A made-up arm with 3 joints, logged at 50 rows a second.
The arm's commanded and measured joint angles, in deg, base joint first. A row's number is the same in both.
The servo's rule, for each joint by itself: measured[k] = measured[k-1] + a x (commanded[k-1-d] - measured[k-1]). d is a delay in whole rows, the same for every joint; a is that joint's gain. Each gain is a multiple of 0.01, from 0.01 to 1. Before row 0 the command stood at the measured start. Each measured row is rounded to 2 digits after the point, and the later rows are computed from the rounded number. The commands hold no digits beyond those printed.
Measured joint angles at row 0: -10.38 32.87 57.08
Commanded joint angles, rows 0 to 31: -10.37 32.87 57.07; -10.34 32.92 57.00; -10.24 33.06 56.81; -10.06 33.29 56.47; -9.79 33.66 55.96; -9.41 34.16 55.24; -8.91 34.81 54.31; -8.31 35.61 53.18; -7.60 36.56 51.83; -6.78 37.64 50.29; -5.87 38.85 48.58; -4.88 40.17 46.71; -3.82 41.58 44.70; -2.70 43.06 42.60; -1.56 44.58 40.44; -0.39 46.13 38.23; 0.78 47.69 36.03; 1.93 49.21 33.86; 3.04 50.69 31.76; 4.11 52.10 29.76; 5.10 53.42 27.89; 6.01 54.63 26.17; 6.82 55.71 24.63; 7.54 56.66 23.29; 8.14 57.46 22.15; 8.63 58.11 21.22; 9.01 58.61 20.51; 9.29 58.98 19.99; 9.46 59.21 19.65; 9.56 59.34 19.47; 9.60 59.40 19.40; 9.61 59.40 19.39
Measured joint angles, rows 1 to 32: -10.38 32.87 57.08; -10.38 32.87 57.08; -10.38 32.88 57.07; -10.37 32.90 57.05; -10.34 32.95 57.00; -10.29 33.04 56.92; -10.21 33.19 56.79; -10.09 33.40 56.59; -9.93 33.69 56.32; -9.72 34.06 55.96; -9.46 34.53 55.51; -9.14 35.09 54.96; -8.76 35.75 54.30; -8.32 36.51 53.53; -7.81 37.36 52.66; -7.25 38.30 51.68; -6.63 39.32 50.60; -5.96 40.41 49.43; -5.25 41.55 48.18; -4.50 42.74 46.87; -3.73 43.96 45.50; -2.94 45.19 44.09; -2.13 46.42 42.66; -1.32 47.63 41.22; -0.52 48.80 39.79; 0.26 49.93 38.38; 1.01 50.99 37.01; 1.73 51.98 35.69; 2.41 52.89 34.43; 3.04 53.71 33.25; 3.63 54.44 32.15; 4.17 55.08 31.13
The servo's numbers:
d 1
a 0.09 0.13 0.08

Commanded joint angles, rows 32 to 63: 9.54 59.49 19.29; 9.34 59.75 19.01; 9.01 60.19 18.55; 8.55 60.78 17.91; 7.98 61.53 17.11; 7.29 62.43 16.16; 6.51 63.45 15.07; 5.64 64.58 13.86; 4.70 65.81 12.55; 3.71 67.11 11.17; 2.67 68.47 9.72; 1.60 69.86 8.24; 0.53 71.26 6.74; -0.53 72.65 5.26; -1.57 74.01 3.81; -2.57 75.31 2.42; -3.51 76.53 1.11; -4.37 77.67 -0.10; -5.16 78.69 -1.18; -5.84 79.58 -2.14; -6.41 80.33 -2.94; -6.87 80.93 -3.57; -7.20 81.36 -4.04; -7.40 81.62 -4.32; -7.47 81.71 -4.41; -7.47 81.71 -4.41; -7.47 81.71 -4.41; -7.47 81.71 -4.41; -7.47 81.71 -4.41; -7.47 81.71 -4.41; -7.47 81.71 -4.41; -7.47 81.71 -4.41
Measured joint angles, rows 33 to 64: 4.66 55.64 30.19; 5.10 56.14 29.32; 5.48 56.61 28.50; 5.80 57.08 27.70; 6.05 57.56 26.92; 6.22 58.08 26.14; 6.32 58.65 25.34; 6.34 59.27 24.52; 6.28 59.96 23.67; 6.14 60.72 22.78; 5.92 61.55 21.85; 5.63 62.45 20.88; 5.27 63.41 19.87; 4.84 64.43 18.82; 4.36 65.50 17.74; 3.83 66.61 16.63; 3.25 67.74 15.49; 2.64 68.88 14.34; 2.01 70.02 13.18; 1.36 71.15 12.03; 0.71 72.25 10.90; 0.07 73.30 9.79; -0.55 74.29 8.72; -1.15 75.21 7.70; -1.71 76.04 6.74; -2.23 76.78 5.85; -2.70 77.42 5.03; -3.13 77.98 4.27; -3.52 78.46 3.58; -3.88 78.88 2.94; -4.20 79.25 2.35; -4.49 79.57 1.81
